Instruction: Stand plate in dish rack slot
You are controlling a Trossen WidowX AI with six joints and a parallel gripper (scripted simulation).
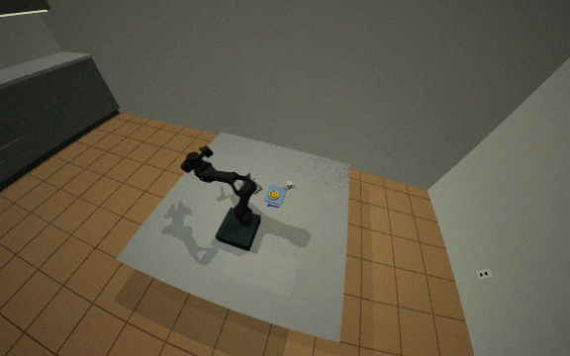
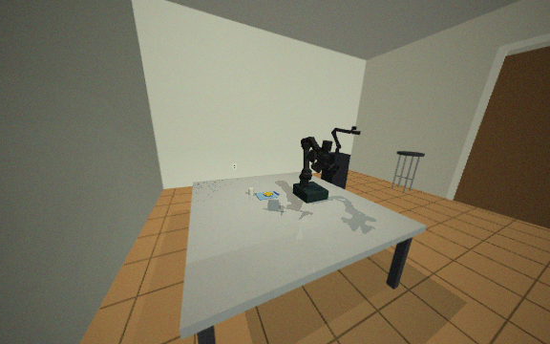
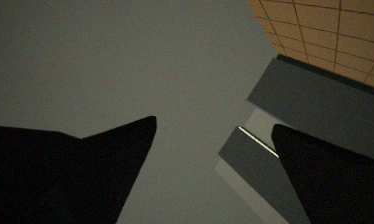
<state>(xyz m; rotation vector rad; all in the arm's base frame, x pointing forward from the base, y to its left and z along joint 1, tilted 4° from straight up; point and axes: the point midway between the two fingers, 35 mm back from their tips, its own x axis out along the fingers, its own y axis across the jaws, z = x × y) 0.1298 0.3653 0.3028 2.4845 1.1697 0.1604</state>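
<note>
The yellow plate lies 140 mm ahead of my gripper tip, 470 mm to the right of it and 340 mm below it. Round my gripper tip: grey dish rack (150 mm ahead, 290 mm to the right, 330 mm below); then white cup (270 mm ahead, 540 mm to the right, 330 mm below); then light blue mat (160 mm ahead, 480 mm to the right, 350 mm below).
</note>
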